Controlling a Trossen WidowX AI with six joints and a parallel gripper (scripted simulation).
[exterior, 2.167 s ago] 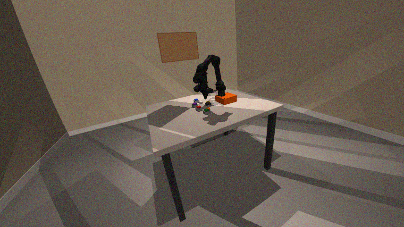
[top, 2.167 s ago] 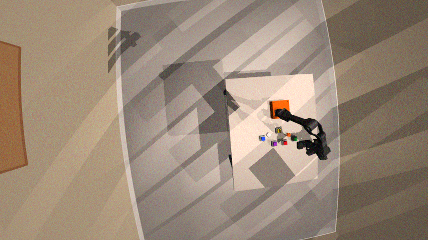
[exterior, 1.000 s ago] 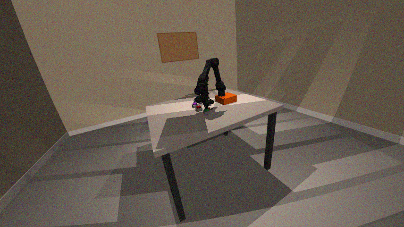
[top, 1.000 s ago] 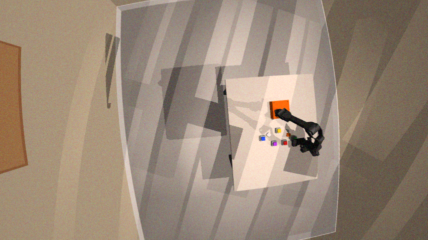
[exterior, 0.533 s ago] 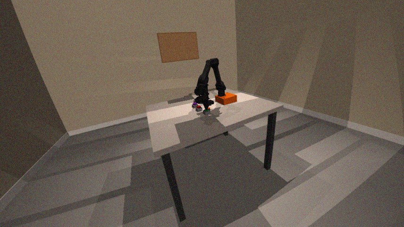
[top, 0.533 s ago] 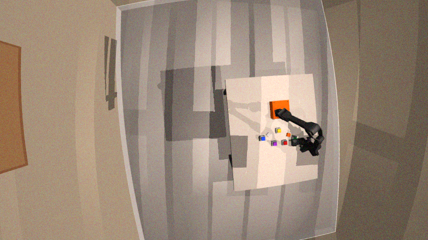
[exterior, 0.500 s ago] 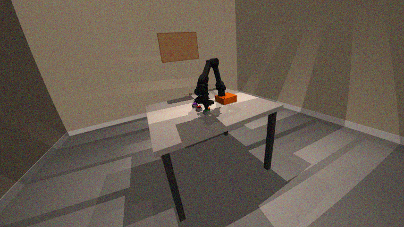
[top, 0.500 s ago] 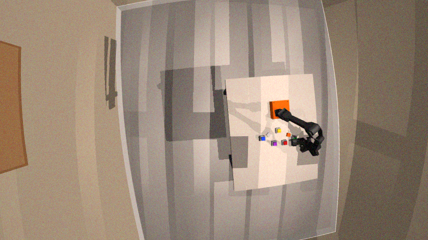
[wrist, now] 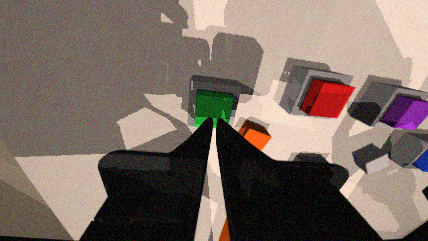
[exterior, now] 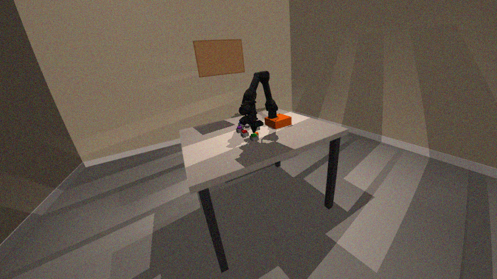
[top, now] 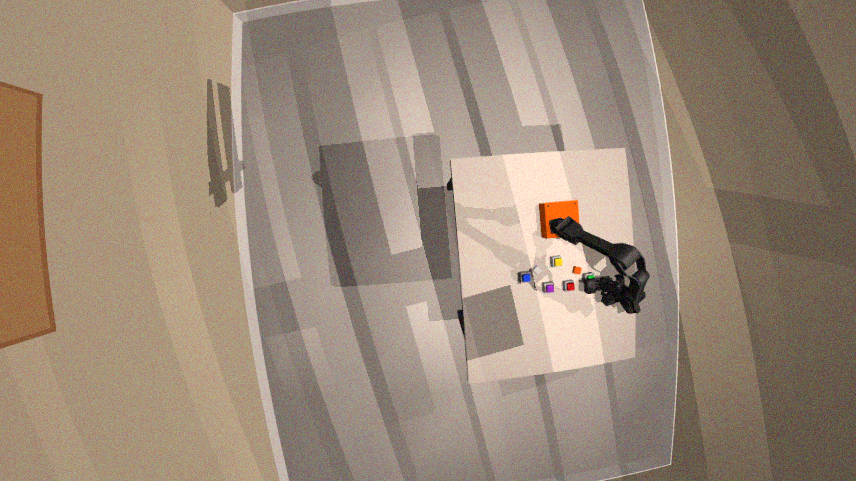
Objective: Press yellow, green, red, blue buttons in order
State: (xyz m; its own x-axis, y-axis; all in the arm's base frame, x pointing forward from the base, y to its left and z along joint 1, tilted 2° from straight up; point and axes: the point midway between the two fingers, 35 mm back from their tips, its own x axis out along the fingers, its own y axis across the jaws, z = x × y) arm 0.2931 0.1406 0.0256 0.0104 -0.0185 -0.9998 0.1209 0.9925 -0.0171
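Right now my gripper tip is 2 cm above the green button. From my gripper tip the other things lie so: red button: 1 cm ahead, 11 cm to the right, 2 cm below; then yellow button: 12 cm behind, 15 cm to the right, 2 cm below; then small orange block: 5 cm behind, 5 cm to the right, 4 cm below.
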